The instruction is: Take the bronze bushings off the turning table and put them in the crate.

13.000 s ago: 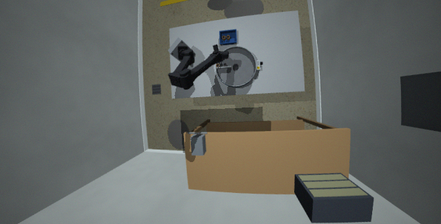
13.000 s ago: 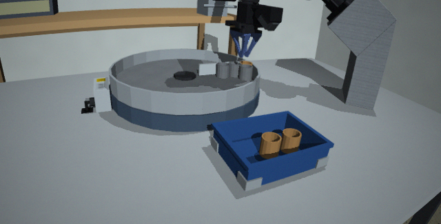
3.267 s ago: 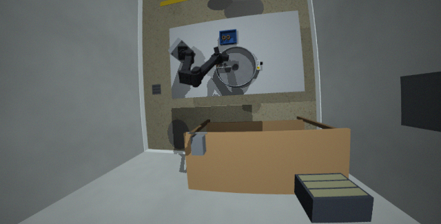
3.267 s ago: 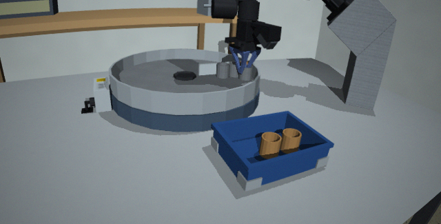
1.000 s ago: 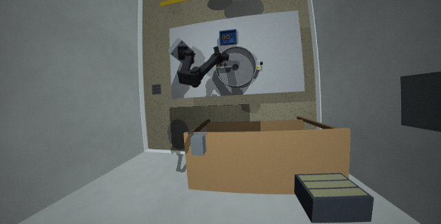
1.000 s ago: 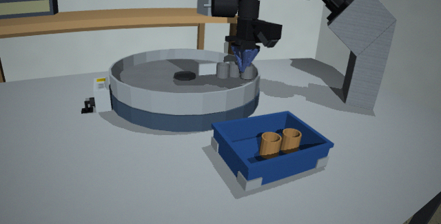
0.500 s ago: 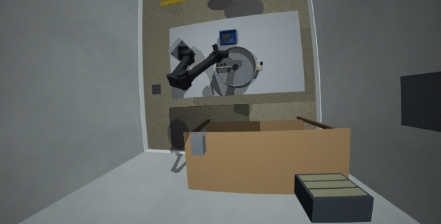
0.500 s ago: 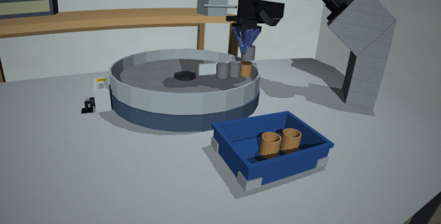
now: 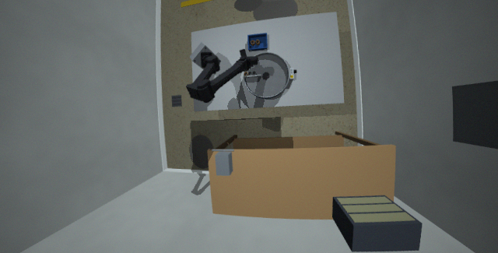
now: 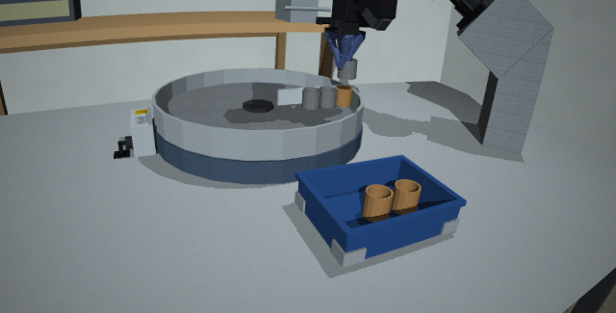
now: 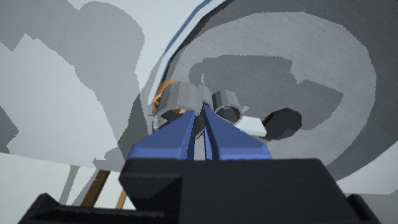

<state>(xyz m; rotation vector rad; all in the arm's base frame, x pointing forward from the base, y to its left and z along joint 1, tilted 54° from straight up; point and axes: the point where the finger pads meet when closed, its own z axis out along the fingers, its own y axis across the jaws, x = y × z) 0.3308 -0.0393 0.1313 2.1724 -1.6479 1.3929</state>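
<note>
Right now my hand is 140 mm short of the turning table, 100 mm above it and 90 mm to the left of it. From my hand the other things lie so: crate (260 mm to the left, 140 mm ahead, 130 mm below).
</note>
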